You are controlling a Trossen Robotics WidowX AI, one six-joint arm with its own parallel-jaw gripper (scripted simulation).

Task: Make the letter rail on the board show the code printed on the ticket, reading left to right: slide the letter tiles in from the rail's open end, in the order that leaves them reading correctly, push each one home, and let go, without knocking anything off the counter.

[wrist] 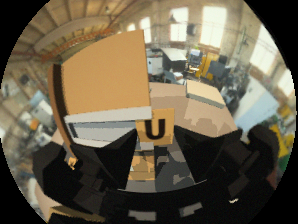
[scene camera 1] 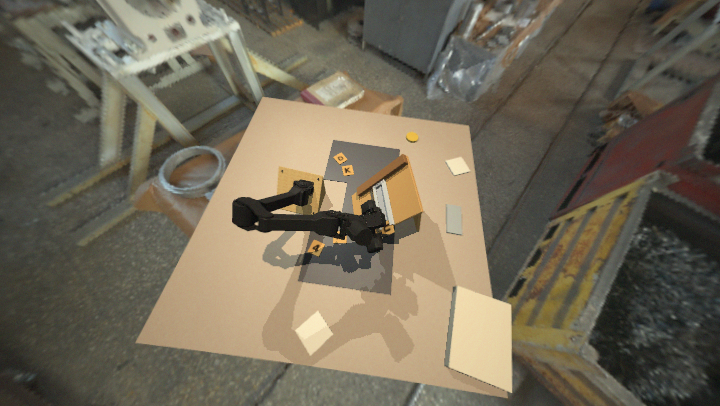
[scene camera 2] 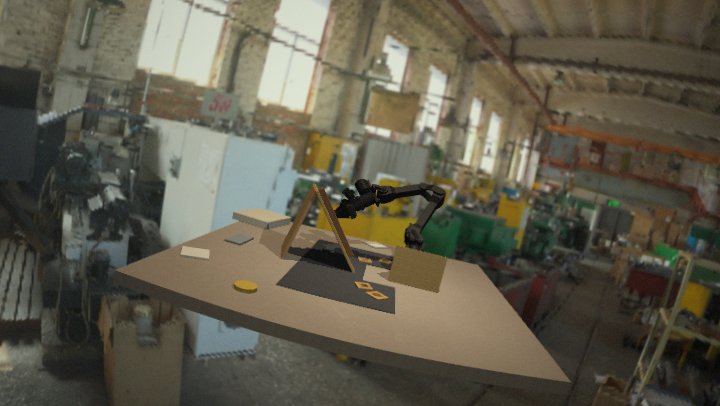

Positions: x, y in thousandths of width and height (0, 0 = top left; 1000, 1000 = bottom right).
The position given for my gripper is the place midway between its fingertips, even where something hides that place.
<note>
My gripper (scene camera 1: 538, 563) carries an orange tile marked u. Further things: a wooden board (scene camera 1: 548, 469) and a dark mat (scene camera 1: 484, 654).
My gripper also shows in the wrist view (wrist: 522, 578). The wooden board shows as well in the wrist view (wrist: 324, 426) and in scene camera 2 (scene camera 2: 445, 474). The dark mat is seen too in the wrist view (wrist: 576, 775) and in scene camera 2 (scene camera 2: 449, 669).
</note>
